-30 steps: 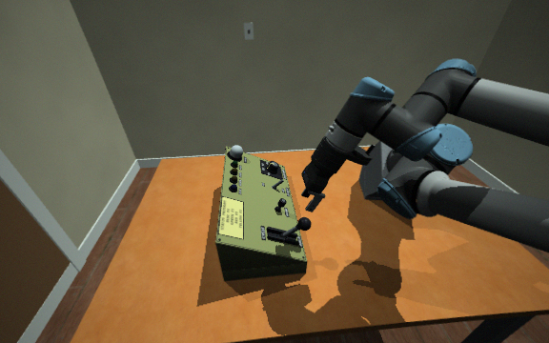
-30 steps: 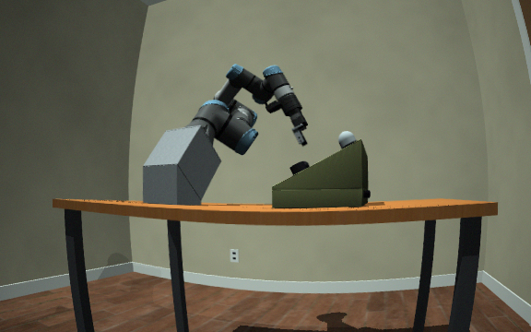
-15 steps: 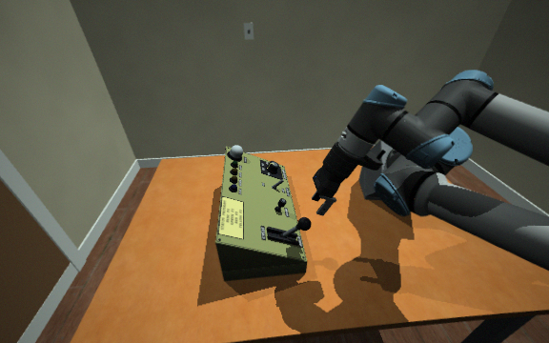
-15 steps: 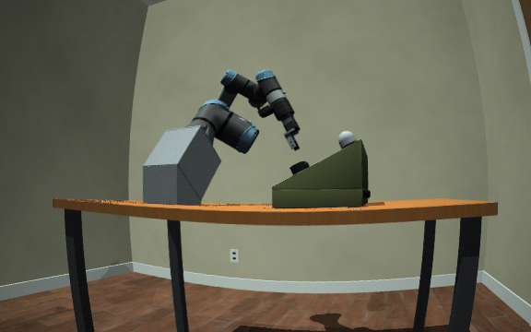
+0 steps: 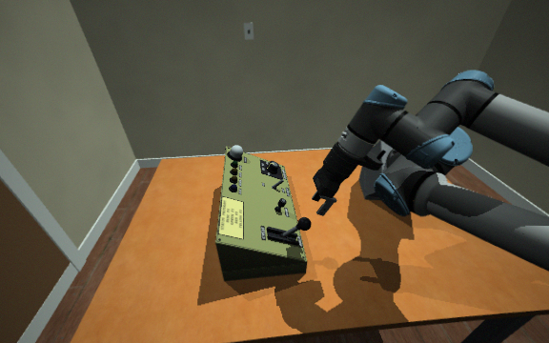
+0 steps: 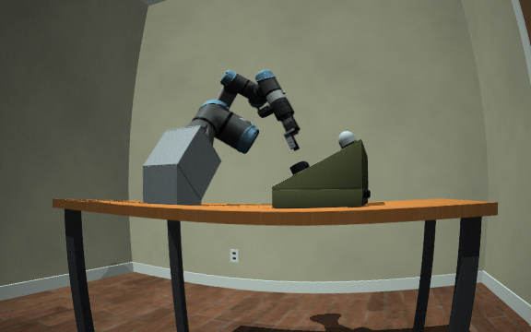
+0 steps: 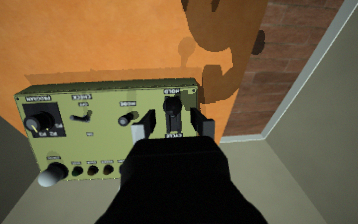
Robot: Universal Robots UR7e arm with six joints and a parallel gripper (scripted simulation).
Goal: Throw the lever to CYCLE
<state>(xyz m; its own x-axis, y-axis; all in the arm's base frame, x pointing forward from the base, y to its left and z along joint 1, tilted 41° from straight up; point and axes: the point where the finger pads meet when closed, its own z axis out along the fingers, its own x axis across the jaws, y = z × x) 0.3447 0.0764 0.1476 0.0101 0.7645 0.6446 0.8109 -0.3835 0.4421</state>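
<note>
Now: the mode knob 10 cm ahead of my hand, 12 cm to the right of it and 11 cm below it. From my hand the other things lie so: rotary program selector (11 cm ahead, 36 cm to the right, 11 cm below); olive green console (13 cm ahead, 18 cm to the right, 14 cm below); check toggle switch (9 cm ahead, 24 cm to the right, 12 cm below).
</note>
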